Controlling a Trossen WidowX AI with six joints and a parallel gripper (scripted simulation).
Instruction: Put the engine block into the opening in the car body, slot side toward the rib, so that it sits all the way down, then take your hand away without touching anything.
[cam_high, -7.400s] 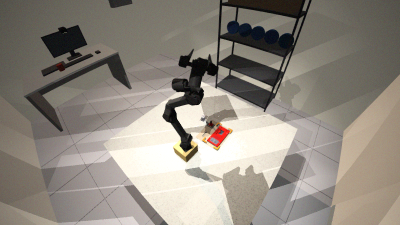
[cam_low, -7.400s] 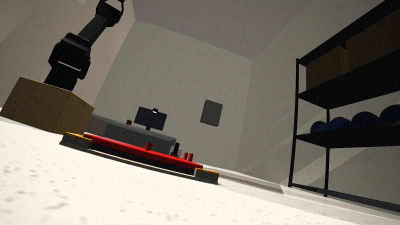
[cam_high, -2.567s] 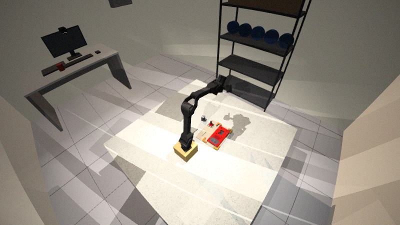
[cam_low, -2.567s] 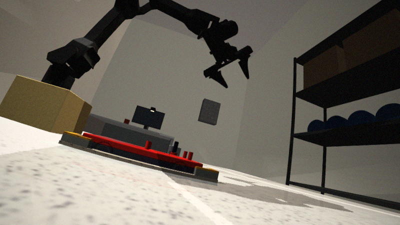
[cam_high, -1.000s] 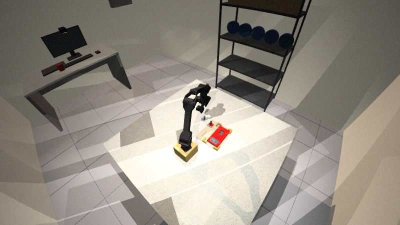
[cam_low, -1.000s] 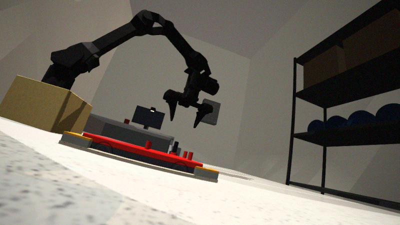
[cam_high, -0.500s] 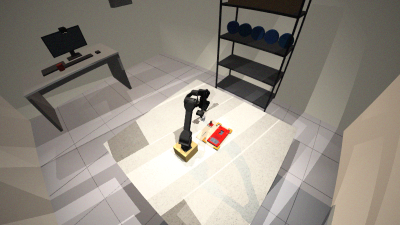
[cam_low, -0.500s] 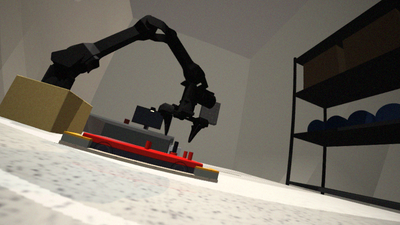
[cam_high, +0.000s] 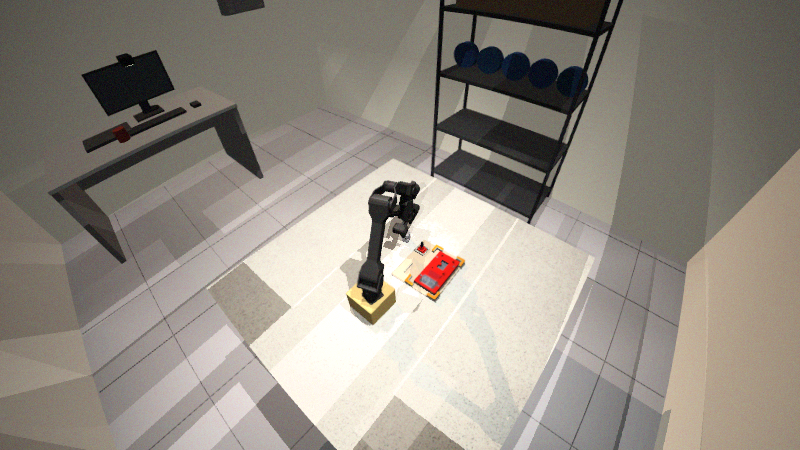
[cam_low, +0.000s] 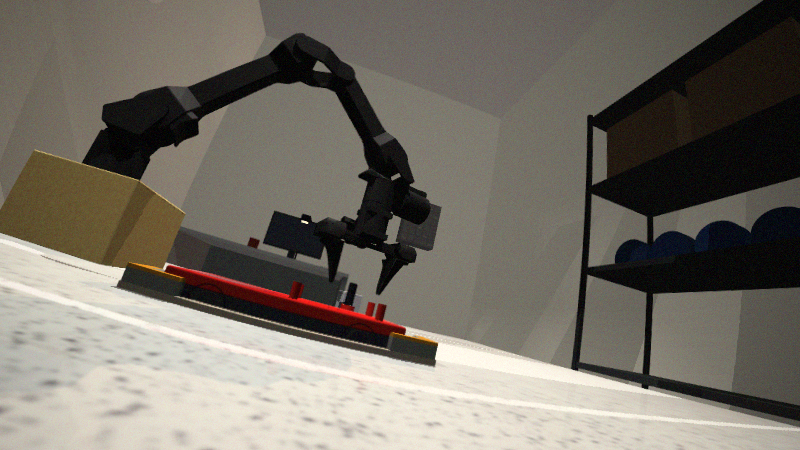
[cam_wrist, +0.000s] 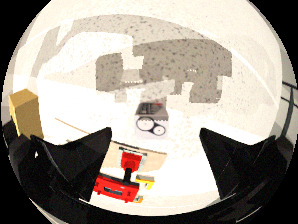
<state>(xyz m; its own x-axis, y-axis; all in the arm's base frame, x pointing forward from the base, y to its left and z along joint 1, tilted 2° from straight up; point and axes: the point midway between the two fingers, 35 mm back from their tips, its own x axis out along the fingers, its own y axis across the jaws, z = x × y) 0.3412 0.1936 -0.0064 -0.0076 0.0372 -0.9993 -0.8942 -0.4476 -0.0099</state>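
The engine block is 1 cm behind my gripper tip, 1 cm to the right of it and 3 cm below it.
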